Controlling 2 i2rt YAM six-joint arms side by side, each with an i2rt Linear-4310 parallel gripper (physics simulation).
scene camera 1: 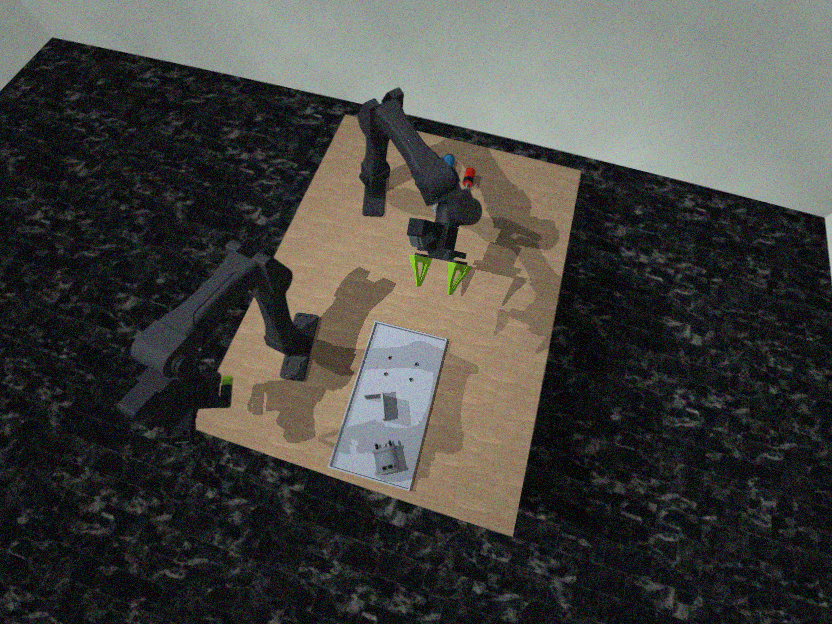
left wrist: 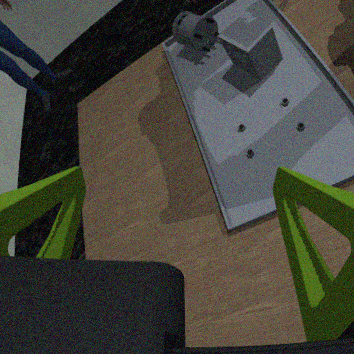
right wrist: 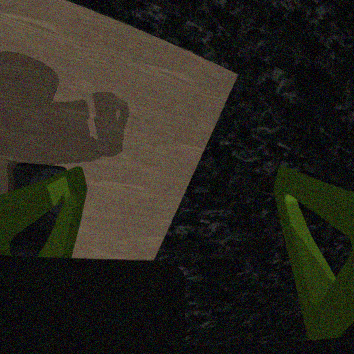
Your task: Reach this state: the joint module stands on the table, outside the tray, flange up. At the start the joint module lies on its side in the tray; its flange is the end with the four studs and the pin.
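Places are measured from the left arm's base along level axes (x back, y right, z up), in metres.
Pixels of known places: left gripper, fingertip midpoint: (scene camera 1: 433, 290) (left wrist: 178, 177); right gripper, fingertip midpoint: (right wrist: 179, 176); left arm's base, origin of the base link: (scene camera 1: 375, 192); right arm's base, origin of the base link: (scene camera 1: 300, 346) (right wrist: 41, 223).
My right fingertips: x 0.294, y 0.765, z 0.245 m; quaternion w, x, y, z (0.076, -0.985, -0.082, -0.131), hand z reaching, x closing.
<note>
Ahead of a thing's pixels: the offset from my right fingertips to its top centre. "spot": to the spot under its first point. Level surfaces: height alone.
The grey joint module @[dx -0.395, dy +0.089, dz -0.177 m] (scene camera 1: 389, 460) (left wrist: 194, 31) lies on its side in the tray @[dx -0.396, dy -0.062, dz -0.229 m] (scene camera 1: 403, 339) (left wrist: 260, 187), near the tray's lower end in scene camera 1. Its studs point toward the middle of the tray. My left gripper (scene camera 1: 435, 289) (left wrist: 178, 177) is open and empty, above the table @[dz -0.245 m] (scene camera 1: 493, 429) (left wrist: 125, 200) (right wrist: 175, 115) beyond the tray's upper end, well away from the module. My right gripper (scene camera 1: 227, 381) (right wrist: 179, 176) is open and empty at the table's left edge; in scene camera 1 its fingers are mostly hidden.
A grey angled bracket (scene camera 1: 390, 407) (left wrist: 260, 62) stands in the tray between the module and several small dark nuts @[dx -0.385, dy -0.181, dz -0.235 m] (scene camera 1: 389, 358) @[dx -0.448, dy -0.121, dz -0.235 m] (left wrist: 241, 128). A blue object @[spot: dx -0.542, dy -0.884, dz -0.203 m] (scene camera 1: 448, 159) and a red object @[dx -0.612, dy -0.812, dz -0.210 m] (scene camera 1: 469, 176) lie at the table's far end, behind the left arm.
</note>
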